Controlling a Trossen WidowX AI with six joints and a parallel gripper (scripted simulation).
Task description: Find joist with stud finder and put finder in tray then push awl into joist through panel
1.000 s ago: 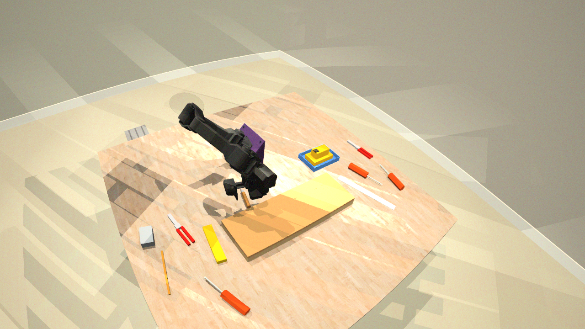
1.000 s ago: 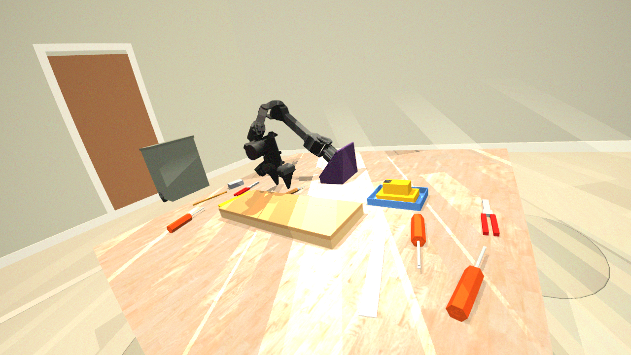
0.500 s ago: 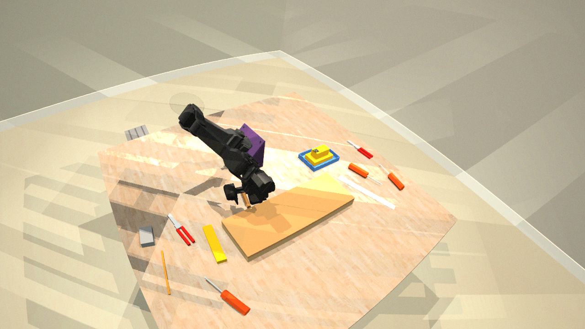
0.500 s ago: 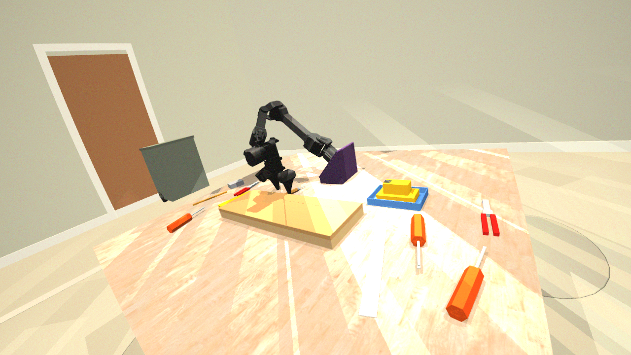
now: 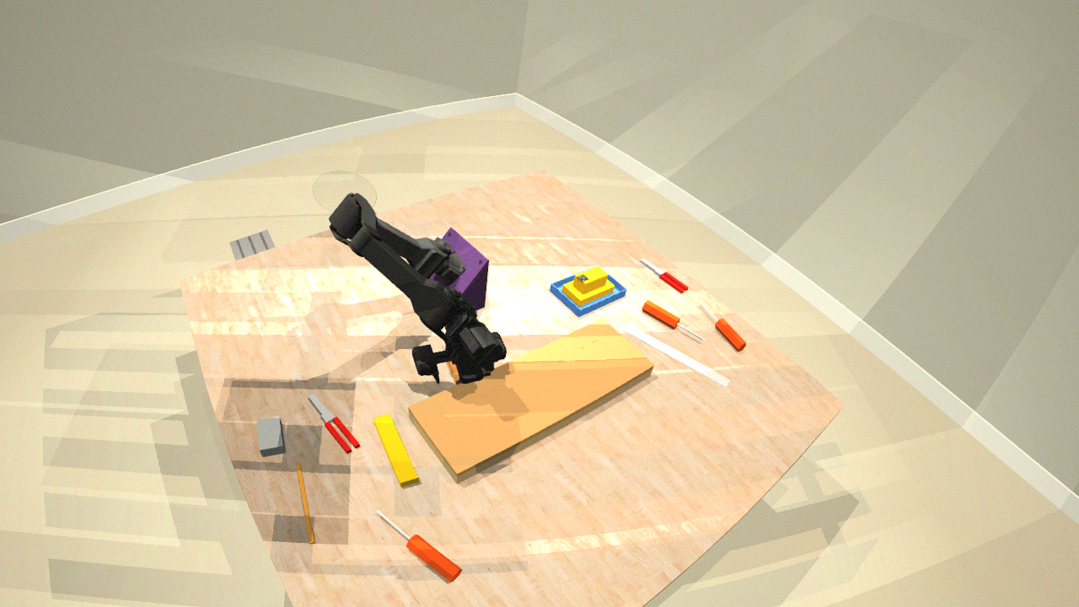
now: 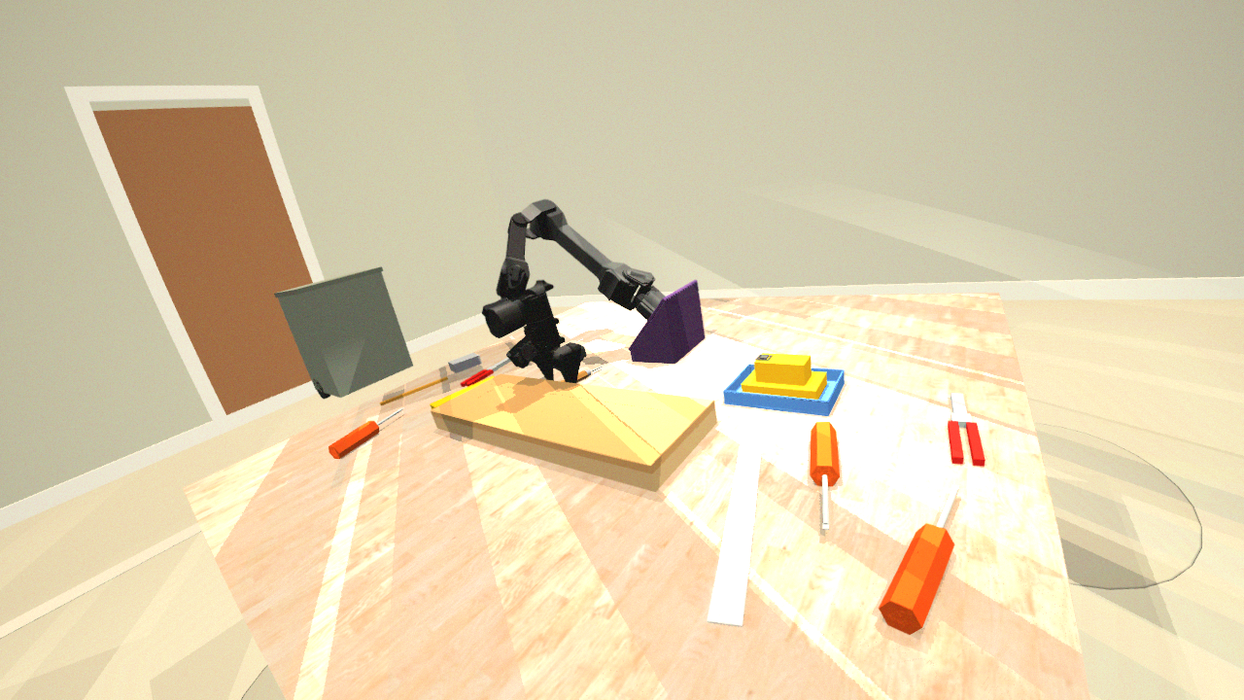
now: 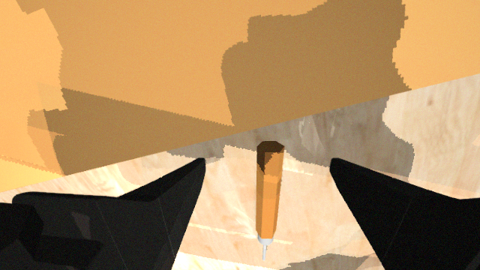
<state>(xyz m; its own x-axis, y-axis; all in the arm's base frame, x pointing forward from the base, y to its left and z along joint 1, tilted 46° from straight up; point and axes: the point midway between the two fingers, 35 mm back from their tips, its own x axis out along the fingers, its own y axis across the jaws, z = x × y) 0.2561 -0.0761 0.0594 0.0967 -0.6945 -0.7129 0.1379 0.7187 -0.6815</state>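
My gripper tip is 6 cm past the awl and 1 cm to the right of it. Also, from my gripper tip: yellow level: 20 cm to the right, 12 cm ahead; grey block: 43 cm to the right, 1 cm ahead, 1 cm above; pencil: 40 cm to the right, 17 cm ahead.
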